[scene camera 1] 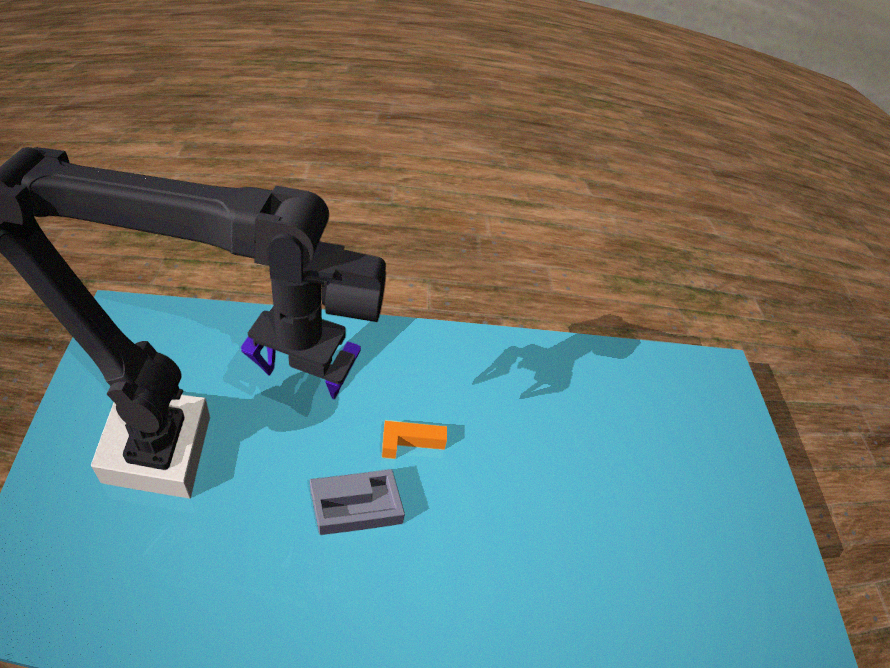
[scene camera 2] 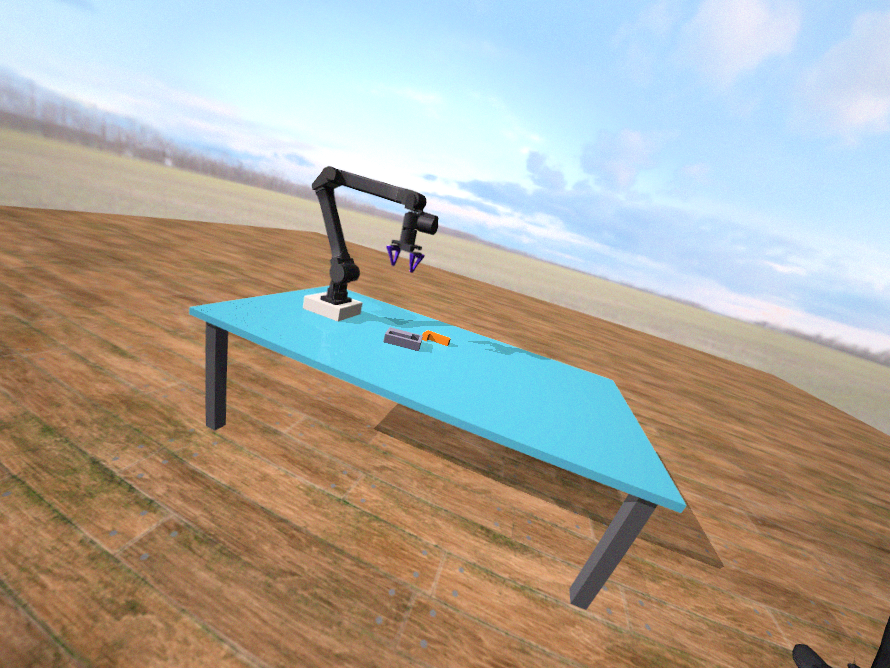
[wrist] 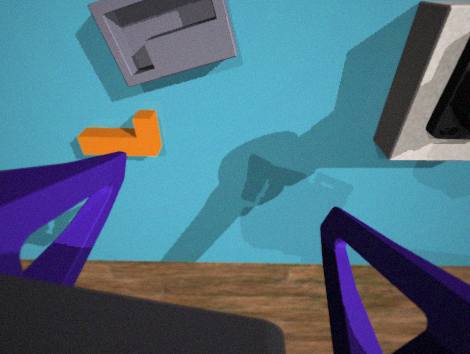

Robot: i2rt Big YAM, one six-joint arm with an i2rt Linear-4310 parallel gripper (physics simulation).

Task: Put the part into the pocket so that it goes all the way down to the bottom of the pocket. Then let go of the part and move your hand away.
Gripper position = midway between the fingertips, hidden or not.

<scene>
The gripper (scene camera 1: 302,383) is open, with nothing in its grasp. On the table rests an orange L-shaped part (scene camera 1: 395,433). Further things: a grey pocket block (scene camera 1: 345,503).
The orange L-shaped part is seen too in the wrist view (wrist: 144,139). The gripper also shows in scene camera 2 (scene camera 2: 402,269) and in the wrist view (wrist: 232,192). The grey pocket block also shows in the wrist view (wrist: 145,47).
</scene>
